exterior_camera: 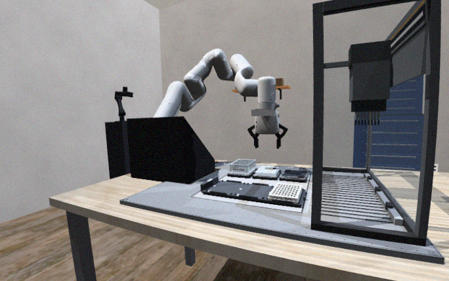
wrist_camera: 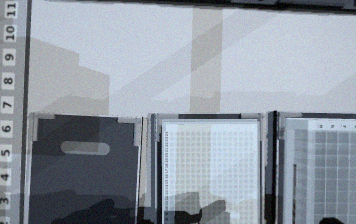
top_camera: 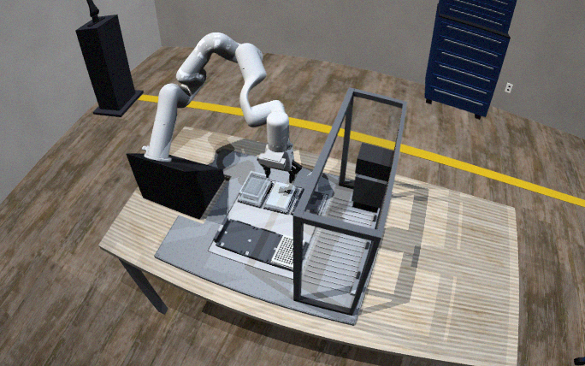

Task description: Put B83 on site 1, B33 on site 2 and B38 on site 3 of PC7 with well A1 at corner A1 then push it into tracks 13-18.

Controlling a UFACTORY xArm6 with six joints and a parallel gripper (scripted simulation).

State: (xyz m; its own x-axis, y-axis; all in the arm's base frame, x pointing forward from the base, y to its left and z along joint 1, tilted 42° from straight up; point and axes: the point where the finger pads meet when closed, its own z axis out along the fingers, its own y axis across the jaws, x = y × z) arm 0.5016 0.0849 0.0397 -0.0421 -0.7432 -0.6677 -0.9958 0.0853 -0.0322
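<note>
Right now the nest s2 is 120 mm below my hand. Round my hand: deep-well block B83 (110 mm behind, 100 mm below); then nest s3 (110 mm ahead, 120 mm below); then dark carrier PC7 (10 mm behind, 240 mm to the right, 110 mm below).
</note>
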